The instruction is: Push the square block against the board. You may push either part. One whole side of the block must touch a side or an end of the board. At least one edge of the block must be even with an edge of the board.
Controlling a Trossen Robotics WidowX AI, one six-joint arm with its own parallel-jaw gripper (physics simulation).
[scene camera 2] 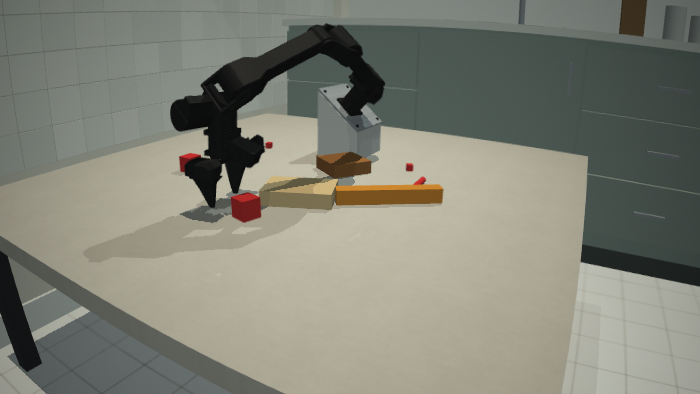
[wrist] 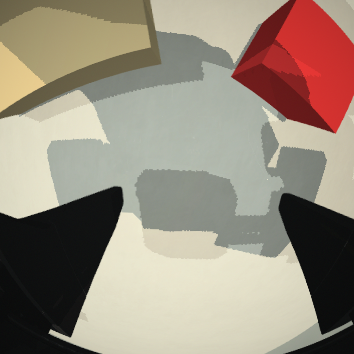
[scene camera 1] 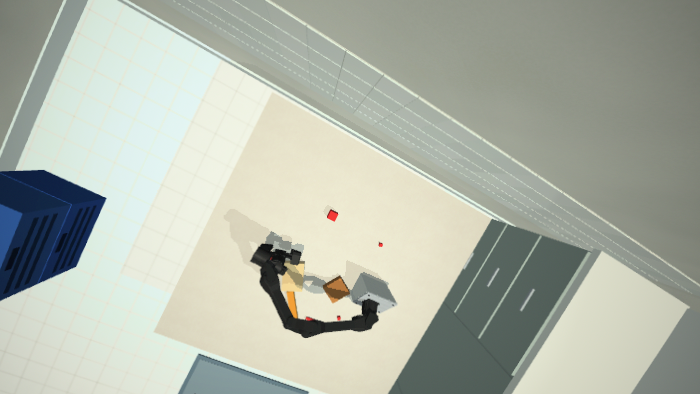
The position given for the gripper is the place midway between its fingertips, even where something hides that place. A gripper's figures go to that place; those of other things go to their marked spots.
The gripper (scene camera 2: 224,200): 95 cm from the lens. An orange board (scene camera 2: 367,194) is 94 cm from the lens. A brown block (scene camera 2: 338,165): 110 cm from the lens. The marked spots on the brown block and the orange board are 19 cm apart.
